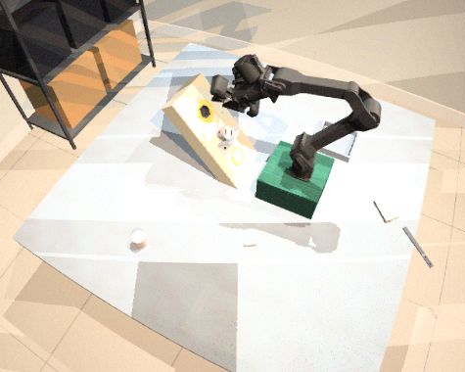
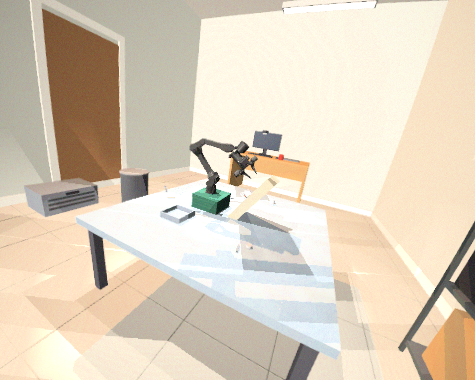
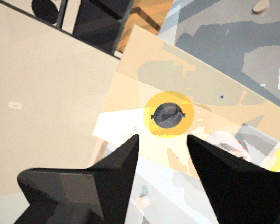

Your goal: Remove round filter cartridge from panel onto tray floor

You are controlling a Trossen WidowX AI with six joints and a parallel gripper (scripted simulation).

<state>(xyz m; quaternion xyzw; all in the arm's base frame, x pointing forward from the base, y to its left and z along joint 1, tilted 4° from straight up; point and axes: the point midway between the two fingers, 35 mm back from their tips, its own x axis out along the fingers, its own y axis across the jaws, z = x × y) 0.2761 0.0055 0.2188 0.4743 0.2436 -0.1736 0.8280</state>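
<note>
My gripper tip is now 30 mm past the round filter cartridge and 120 mm above it. From my gripper tip the other things lie so: cream service panel (20 mm ahead, 140 mm below); flat card (630 mm behind, 40 mm to the right, 290 mm below); tray (370 mm behind, 270 mm to the right, 290 mm below).
</note>
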